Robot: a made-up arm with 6 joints. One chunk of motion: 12 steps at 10 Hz.
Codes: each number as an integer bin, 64 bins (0 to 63) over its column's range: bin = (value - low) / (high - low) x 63, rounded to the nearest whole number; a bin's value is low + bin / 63 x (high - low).
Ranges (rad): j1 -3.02..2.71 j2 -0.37..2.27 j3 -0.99..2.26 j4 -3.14..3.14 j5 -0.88..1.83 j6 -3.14..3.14
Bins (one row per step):
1: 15 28 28 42 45 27
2: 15 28 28 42 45 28
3: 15 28 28 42 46 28
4: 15 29 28 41 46 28
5: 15 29 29 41 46 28
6: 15 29 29 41 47 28
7: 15 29 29 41 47 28
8: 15 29 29 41 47 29
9: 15 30 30 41 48 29
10: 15 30 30 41 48 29
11: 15 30 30 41 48 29
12: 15 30 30 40 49 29
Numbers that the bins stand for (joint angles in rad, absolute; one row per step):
1: -1.6557 0.8033 0.4544 1.0467 1.0557 -0.4486
2: -1.6557 0.8033 0.4544 1.0467 1.0557 -0.3489
3: -1.6557 0.8033 0.4544 1.0467 1.0987 -0.3489
4: -1.6557 0.8452 0.4544 0.9470 1.0987 -0.3489
5: -1.6557 0.8452 0.5060 0.9470 1.0987 -0.3489
6: -1.6557 0.8452 0.5060 0.9470 1.1417 -0.3489
7: -1.6557 0.8452 0.5060 0.9470 1.1417 -0.3489
8: -1.6557 0.8452 0.5060 0.9470 1.1417 -0.2492
9: -1.6557 0.8871 0.5576 0.9470 1.1848 -0.2492
10: -1.6557 0.8871 0.5576 0.9470 1.1848 -0.2492
11: -1.6557 0.8871 0.5576 0.9470 1.1848 -0.2492
12: -1.6557 0.8871 0.5576 0.8473 1.2278 -0.2492

